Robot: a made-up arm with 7 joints. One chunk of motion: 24 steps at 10 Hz.
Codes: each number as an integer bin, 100 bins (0 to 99) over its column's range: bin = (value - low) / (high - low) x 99, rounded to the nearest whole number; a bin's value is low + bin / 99 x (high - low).
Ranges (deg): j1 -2.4..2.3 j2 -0.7..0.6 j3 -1.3..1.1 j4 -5.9..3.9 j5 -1.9..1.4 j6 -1.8..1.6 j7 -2..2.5
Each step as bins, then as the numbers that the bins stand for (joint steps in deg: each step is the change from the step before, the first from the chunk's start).
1 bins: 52 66 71 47 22 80 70
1 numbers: 0.069 0.167 0.421 -1.247 -1.167 0.947 1.182
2 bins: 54 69 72 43 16 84 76
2 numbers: 0.164 0.206 0.445 -1.643 -1.367 1.085 1.455
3 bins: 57 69 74 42 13 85 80
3 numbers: 0.306 0.206 0.494 -1.742 -1.467 1.119 1.636
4 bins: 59 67 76 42 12 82 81
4 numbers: 0.401 0.180 0.542 -1.742 -1.500 1.016 1.682
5 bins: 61 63 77 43 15 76 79
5 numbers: 0.496 0.127 0.567 -1.643 -1.400 0.810 1.591
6 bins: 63 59 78 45 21 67 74
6 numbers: 0.591 0.075 0.591 -1.445 -1.200 0.501 1.364
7 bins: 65 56 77 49 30 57 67
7 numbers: 0.686 0.035 0.567 -1.049 -0.900 0.158 1.045
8 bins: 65 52 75 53 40 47 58
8 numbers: 0.686 -0.017 0.518 -0.654 -0.567 -0.186 0.636
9 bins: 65 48 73 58 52 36 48
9 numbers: 0.686 -0.070 0.470 -0.159 -0.167 -0.564 0.182
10 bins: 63 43 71 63 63 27 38
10 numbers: 0.591 -0.135 0.421 0.336 0.200 -0.873 -0.273
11 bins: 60 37 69 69 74 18 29
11 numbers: 0.448 -0.214 0.373 0.930 0.567 -1.182 -0.682
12 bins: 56 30 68 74 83 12 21
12 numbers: 0.259 -0.306 0.348 1.425 0.867 -1.388 -1.045
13 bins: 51 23 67 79 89 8 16
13 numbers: 0.021 -0.398 0.324 1.920 1.067 -1.525 -1.273
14 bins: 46 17 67 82 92 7 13
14 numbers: -0.216 -0.477 0.324 2.217 1.167 -1.560 -1.409
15 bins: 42 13 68 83 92 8 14
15 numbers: -0.406 -0.529 0.348 2.316 1.167 -1.525 -1.364
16 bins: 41 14 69 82 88 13 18
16 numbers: -0.454 -0.516 0.373 2.217 1.033 -1.354 -1.182
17 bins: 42 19 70 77 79 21 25
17 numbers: -0.406 -0.451 0.397 1.722 0.733 -1.079 -0.864
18 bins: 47 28 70 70 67 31 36
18 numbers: -0.169 -0.332 0.397 1.029 0.333 -0.735 -0.364
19 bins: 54 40 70 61 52 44 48
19 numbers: 0.164 -0.175 0.397 0.138 -0.167 -0.289 0.182
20 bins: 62 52 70 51 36 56 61
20 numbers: 0.543 -0.017 0.397 -0.852 -0.700 0.123 0.773
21 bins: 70 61 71 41 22 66 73
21 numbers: 0.923 0.101 0.421 -1.841 -1.167 0.467 1.318
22 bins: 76 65 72 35 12 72 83
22 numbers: 1.208 0.154 0.445 -2.435 -1.500 0.673 1.773
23 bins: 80 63 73 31 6 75 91
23 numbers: 1.398 0.127 0.470 -2.831 -1.700 0.776 2.136
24 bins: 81 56 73 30 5 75 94
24 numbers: 1.445 0.035 0.470 -2.930 -1.733 0.776 2.273
